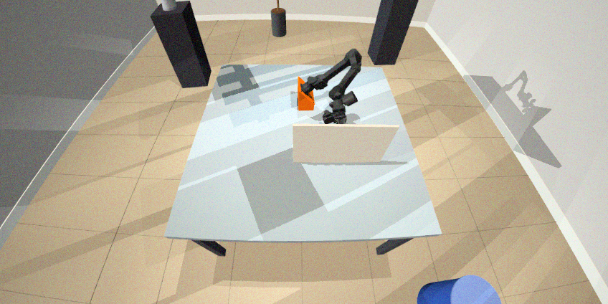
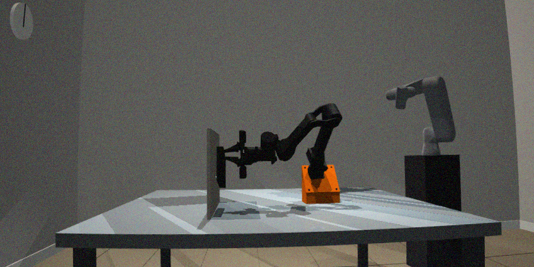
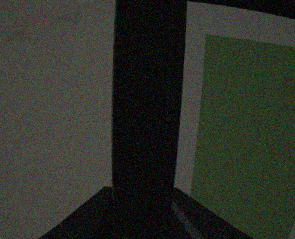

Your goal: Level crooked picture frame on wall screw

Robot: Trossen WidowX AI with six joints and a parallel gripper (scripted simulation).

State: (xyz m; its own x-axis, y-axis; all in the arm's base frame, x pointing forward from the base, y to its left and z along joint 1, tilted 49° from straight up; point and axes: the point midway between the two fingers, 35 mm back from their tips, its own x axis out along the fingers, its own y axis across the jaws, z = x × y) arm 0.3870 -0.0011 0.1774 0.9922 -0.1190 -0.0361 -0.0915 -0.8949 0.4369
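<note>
The picture frame is 5 cm below my gripper tip, 1 cm to the left of it and 1 cm ahead of it. Also, from my gripper tip: wall panel (6 cm below, 2 cm ahead).
</note>
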